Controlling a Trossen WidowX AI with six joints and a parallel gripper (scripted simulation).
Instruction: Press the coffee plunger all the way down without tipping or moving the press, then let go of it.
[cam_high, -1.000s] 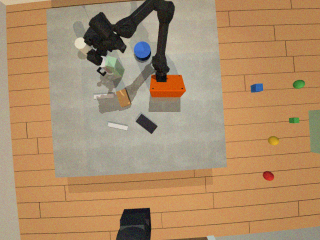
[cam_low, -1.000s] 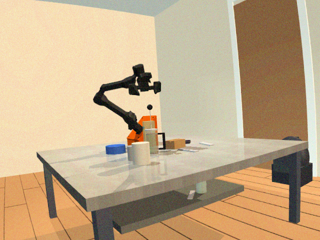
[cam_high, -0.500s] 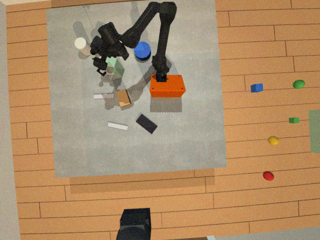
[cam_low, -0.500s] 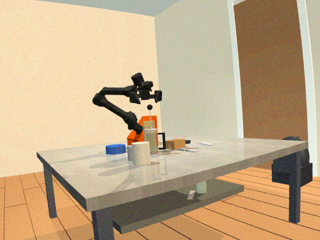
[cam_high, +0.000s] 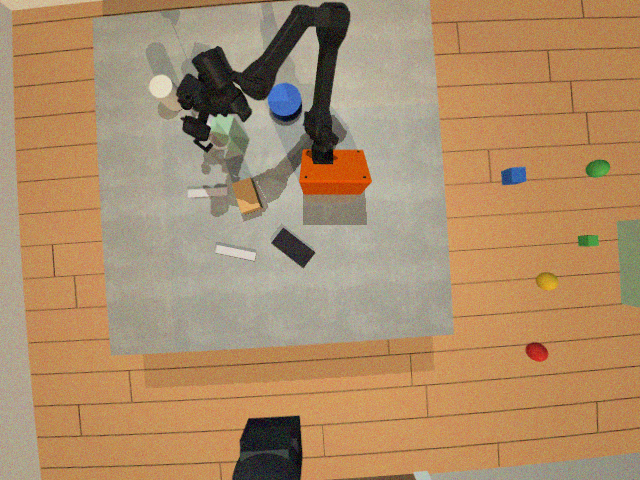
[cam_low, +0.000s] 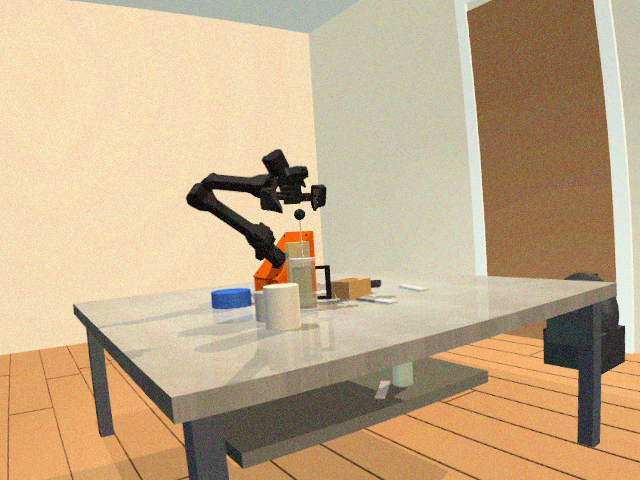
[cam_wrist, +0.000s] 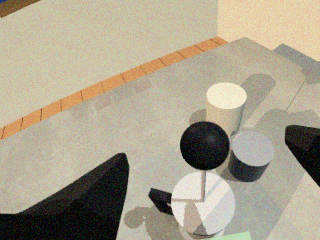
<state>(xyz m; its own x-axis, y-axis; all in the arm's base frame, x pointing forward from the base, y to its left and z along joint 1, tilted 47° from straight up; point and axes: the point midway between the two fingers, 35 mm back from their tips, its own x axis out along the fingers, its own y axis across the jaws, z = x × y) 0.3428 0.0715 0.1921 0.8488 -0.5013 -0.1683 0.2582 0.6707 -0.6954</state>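
The coffee press is 14 cm below my gripper tip, 2 cm ahead of it and 1 cm to the left of it. From my gripper tip the other things lie so: grey cylinder (23 cm below, 13 cm to the right, 7 cm ahead); then cream cylinder (22 cm below, 19 cm ahead, 15 cm to the right); then pale green box (18 cm below, 6 cm behind, 2 cm to the left).
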